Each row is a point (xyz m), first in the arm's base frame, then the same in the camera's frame.
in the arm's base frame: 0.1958 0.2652 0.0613
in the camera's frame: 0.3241 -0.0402 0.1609
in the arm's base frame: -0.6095 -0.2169 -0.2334
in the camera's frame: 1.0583 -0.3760 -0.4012
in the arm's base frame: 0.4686 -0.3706 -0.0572
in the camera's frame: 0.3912 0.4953 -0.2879
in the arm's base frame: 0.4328 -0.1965 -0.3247
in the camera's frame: 0.2204 0.2509 -0.4073
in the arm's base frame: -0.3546 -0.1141 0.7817
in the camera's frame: 1.2291 0.1403 0.4989
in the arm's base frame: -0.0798 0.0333 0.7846
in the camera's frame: 0.9472 0.2258 0.6013
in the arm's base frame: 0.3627 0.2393 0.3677
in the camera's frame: 0.3364 0.2106 0.4046
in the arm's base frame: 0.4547 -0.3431 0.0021
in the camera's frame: 0.4121 0.4930 -0.2245
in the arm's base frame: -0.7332 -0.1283 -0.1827
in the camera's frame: 1.1279 -0.4923 -0.3155
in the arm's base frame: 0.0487 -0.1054 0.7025
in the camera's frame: 0.8865 0.3644 0.4613
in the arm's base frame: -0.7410 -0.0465 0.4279
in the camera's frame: 1.3427 -0.2992 0.2288
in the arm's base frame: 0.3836 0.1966 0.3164
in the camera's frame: 0.3212 0.2304 0.3393
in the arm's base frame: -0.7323 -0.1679 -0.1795
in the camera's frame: 1.1487 -0.4650 -0.3357
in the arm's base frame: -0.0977 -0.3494 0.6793
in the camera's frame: 1.1117 0.4158 0.2936
